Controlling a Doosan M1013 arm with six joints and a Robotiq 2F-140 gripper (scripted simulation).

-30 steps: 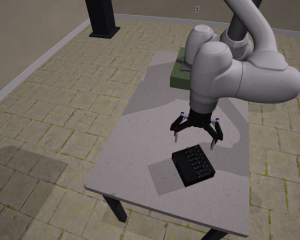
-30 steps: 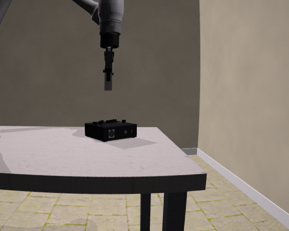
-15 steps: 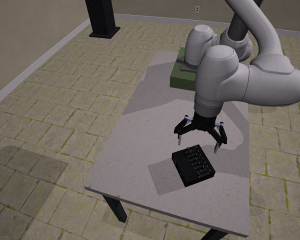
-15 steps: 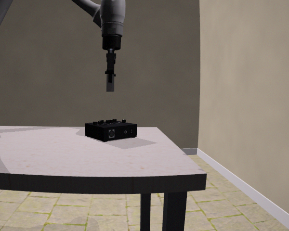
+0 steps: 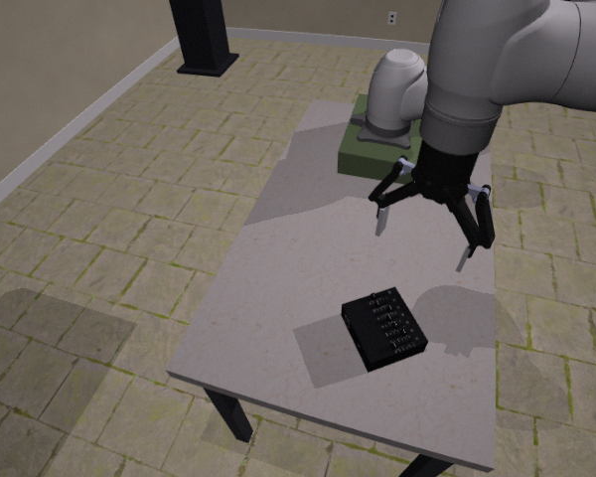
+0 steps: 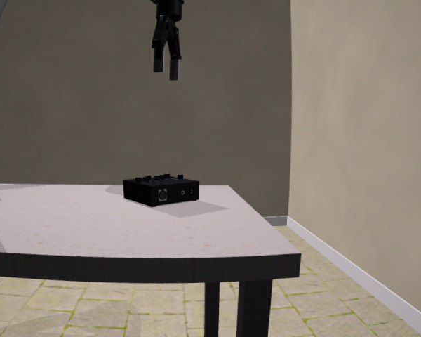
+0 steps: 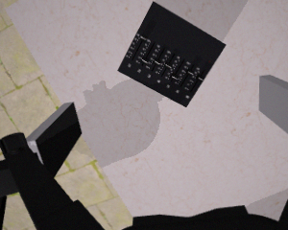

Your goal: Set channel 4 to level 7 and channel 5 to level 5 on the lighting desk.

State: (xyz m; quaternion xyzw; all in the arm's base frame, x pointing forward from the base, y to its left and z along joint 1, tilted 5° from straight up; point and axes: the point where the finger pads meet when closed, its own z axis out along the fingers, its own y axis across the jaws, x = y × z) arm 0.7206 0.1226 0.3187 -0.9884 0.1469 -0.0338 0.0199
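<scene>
Now: the channel 4 fader cap 290 mm below my hand, 20 mm behind it and 10 mm to the right of it. Also, from my hand: channel 1 fader cap: 290 mm below, 40 mm ahead, 10 mm to the left; channel 3 fader cap: 290 mm below, 10 mm behind; channel 2 fader cap: 290 mm below, 20 mm to the left.
</scene>
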